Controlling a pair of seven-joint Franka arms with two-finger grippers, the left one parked.
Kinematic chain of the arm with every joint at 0, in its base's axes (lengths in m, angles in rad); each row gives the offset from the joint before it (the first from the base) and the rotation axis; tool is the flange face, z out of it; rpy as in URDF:
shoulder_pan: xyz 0 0 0.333 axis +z
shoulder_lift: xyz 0 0 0 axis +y
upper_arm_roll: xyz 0 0 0.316 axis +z
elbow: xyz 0.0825 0 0 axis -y
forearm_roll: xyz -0.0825 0 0.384 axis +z
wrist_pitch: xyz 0 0 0 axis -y
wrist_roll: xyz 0.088 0 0 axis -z
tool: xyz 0 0 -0.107 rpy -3.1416 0 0
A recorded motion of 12 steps. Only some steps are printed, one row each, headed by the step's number.
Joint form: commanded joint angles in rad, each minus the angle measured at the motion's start. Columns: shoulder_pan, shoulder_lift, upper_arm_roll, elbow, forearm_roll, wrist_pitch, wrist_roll.
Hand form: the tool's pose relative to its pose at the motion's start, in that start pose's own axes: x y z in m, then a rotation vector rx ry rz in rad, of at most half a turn. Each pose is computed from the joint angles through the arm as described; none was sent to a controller.
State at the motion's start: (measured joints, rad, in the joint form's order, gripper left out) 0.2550 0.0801 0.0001 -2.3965 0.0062 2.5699 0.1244
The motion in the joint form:
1: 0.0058 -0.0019 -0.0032 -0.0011 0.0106 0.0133 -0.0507
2: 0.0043 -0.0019 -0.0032 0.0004 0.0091 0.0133 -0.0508
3: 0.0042 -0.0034 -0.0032 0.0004 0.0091 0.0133 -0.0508
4: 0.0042 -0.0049 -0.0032 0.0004 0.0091 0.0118 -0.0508
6: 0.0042 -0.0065 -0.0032 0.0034 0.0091 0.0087 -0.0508
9: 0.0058 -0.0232 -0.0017 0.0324 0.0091 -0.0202 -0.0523
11: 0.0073 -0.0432 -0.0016 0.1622 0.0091 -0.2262 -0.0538
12: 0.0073 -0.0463 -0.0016 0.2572 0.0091 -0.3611 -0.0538
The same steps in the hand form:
1: 0.0010 -0.0013 -0.0017 0.0071 0.0135 -0.0444
2: 0.0017 -0.0006 -0.0023 0.0063 0.0151 -0.0443
3: 0.0018 -0.0006 -0.0030 0.0064 0.0165 -0.0442
4: 0.0018 -0.0006 -0.0037 0.0065 0.0165 -0.0442
6: 0.0027 -0.0007 -0.0053 0.0067 0.0180 -0.0442
9: 0.0115 -0.0036 -0.0221 0.0093 0.0346 -0.0491
11: 0.0350 -0.0082 -0.0661 0.0058 -0.0215 -0.0539
12: 0.0494 -0.0105 -0.0966 0.0032 -0.0583 -0.0551

